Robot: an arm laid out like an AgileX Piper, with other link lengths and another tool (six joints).
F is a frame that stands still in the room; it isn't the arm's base.
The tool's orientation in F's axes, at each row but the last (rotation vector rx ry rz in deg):
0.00, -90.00, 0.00
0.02, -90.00, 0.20
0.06, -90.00, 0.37
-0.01, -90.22, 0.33
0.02, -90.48, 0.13
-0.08, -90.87, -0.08
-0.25, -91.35, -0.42
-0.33, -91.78, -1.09
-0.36, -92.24, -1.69
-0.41, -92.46, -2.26
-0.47, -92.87, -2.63
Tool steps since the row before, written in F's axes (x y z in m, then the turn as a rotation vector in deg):
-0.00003, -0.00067, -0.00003, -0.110, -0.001, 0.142
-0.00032, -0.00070, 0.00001, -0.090, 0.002, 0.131
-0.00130, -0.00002, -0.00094, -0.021, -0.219, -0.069
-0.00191, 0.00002, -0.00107, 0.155, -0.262, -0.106
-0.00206, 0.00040, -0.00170, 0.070, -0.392, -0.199
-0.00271, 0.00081, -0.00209, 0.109, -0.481, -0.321
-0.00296, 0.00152, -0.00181, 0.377, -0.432, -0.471
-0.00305, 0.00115, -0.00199, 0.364, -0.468, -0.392
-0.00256, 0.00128, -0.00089, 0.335, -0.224, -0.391
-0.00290, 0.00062, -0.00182, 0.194, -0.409, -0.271
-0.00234, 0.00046, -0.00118, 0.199, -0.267, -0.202
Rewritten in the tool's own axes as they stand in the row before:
-0.00003, -0.00067, 0.00003, 0.142, -0.001, 0.110
0.00001, -0.00070, 0.00032, 0.131, 0.002, 0.090
-0.00094, -0.00001, 0.00130, -0.070, -0.219, 0.022
-0.00106, 0.00003, 0.00191, -0.108, -0.262, -0.154
-0.00168, 0.00041, 0.00207, -0.200, -0.392, -0.068
-0.00205, 0.00081, 0.00274, -0.323, -0.481, -0.105
-0.00174, 0.00149, 0.00301, -0.479, -0.430, -0.369
-0.00190, 0.00109, 0.00313, -0.399, -0.466, -0.359
-0.00081, 0.00121, 0.00262, -0.401, -0.222, -0.325
-0.00170, 0.00050, 0.00299, -0.271, -0.409, -0.194
-0.00107, 0.00035, 0.00241, -0.206, -0.265, -0.198

